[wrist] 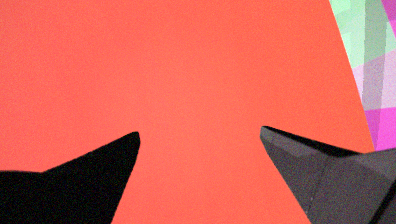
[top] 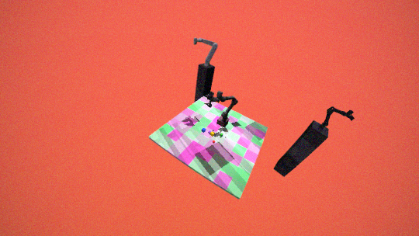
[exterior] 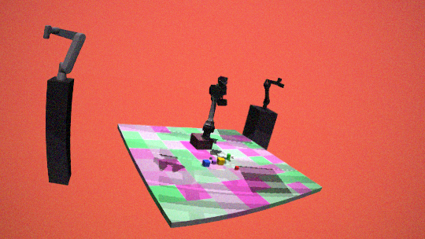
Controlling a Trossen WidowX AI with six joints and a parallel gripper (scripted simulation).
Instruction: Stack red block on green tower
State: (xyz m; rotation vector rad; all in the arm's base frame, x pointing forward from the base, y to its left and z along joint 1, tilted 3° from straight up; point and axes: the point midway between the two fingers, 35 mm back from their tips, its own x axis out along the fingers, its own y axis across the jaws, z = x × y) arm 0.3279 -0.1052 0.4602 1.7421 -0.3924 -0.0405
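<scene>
My gripper tip is now 52 cm above the red block, 25 cm to the right of it and 1 cm past it. Round my gripper tip: small purple block 52 cm below, 10 cm to the left, 10 cm behind; then blue block 52 cm below, 5 cm behind, 2 cm to the left; then yellow block 51 cm below, 15 cm to the left, 10 cm behind.
</scene>
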